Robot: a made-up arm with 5 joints. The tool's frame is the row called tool. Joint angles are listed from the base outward.
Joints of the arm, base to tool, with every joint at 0 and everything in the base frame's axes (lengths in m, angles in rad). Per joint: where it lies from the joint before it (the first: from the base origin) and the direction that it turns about. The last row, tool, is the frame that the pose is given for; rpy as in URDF.
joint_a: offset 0.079 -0.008 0.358 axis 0 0 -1
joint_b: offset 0.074 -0.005 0.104 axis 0 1 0
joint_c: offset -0.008 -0.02 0.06 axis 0 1 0
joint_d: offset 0.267 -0.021 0.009 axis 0 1 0
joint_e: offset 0.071 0.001 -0.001 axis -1 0 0
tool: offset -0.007 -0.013 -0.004 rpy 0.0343 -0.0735 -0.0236
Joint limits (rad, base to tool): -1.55..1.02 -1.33..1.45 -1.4..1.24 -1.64..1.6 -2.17..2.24
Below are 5 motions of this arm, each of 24 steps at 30 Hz.
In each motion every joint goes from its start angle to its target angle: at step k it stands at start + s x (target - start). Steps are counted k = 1, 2, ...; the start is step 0. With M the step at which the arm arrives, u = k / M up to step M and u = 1 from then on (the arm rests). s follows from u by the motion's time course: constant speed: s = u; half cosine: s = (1 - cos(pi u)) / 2; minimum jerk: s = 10 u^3 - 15 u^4 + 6 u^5.
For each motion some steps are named. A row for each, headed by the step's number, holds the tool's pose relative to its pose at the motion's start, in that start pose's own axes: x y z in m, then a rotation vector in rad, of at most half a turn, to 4 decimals.
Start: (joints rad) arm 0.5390 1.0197 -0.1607 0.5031 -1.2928
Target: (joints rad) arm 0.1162 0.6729 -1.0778 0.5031 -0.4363
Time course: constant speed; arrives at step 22
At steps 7, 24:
7: -0.0802 0.1121 -0.0157 -0.3604 -0.1077 0.4231
24: -0.3568 0.1972 -0.0905 -0.9230 -0.5585 1.3153

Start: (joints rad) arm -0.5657 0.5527 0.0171 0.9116 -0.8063
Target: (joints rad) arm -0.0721 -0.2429 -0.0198 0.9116 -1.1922
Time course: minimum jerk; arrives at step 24
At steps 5, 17, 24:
5: -0.0119 -0.0019 0.0130 0.0600 -0.0369 0.0337
17: -0.1848 -0.0924 0.1189 0.7447 -0.5206 0.4418
24: -0.2214 -0.1190 0.1227 0.8606 -0.6245 0.5238

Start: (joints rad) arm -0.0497 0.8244 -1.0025 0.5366 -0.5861
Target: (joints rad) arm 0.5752 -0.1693 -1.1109 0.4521 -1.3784
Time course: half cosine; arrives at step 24
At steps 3, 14, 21, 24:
3: -0.0081 -0.0011 0.0162 0.0396 -0.0489 0.0058
14: -0.2138 -0.0108 0.1940 0.5008 -0.7806 0.2701
21: -0.3607 0.0092 0.2087 0.5901 -1.1211 0.5621
24: -0.3769 0.0131 0.2060 0.5907 -1.1539 0.6012

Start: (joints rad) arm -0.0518 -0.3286 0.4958 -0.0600 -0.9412
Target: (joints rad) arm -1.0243 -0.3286 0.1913 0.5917 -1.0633
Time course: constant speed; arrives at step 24
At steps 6, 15, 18, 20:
6: -0.0073 0.0637 -0.0674 -0.0069 0.2483 0.0602
15: -0.0617 0.1500 -0.1604 -0.0592 0.6144 0.1408
18: -0.0900 0.1746 -0.1867 -0.0882 0.7334 0.1661
20: -0.1112 0.1896 -0.2024 -0.1107 0.8116 0.1826

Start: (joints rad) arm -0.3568 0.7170 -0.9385 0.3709 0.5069
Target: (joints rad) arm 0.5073 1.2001 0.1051 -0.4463 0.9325
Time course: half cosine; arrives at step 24
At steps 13, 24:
13: -0.0903 -0.0392 -0.3116 -0.0888 0.5819 -0.1571
24: -0.2815 0.0350 -0.4333 0.0033 0.9949 -0.1764

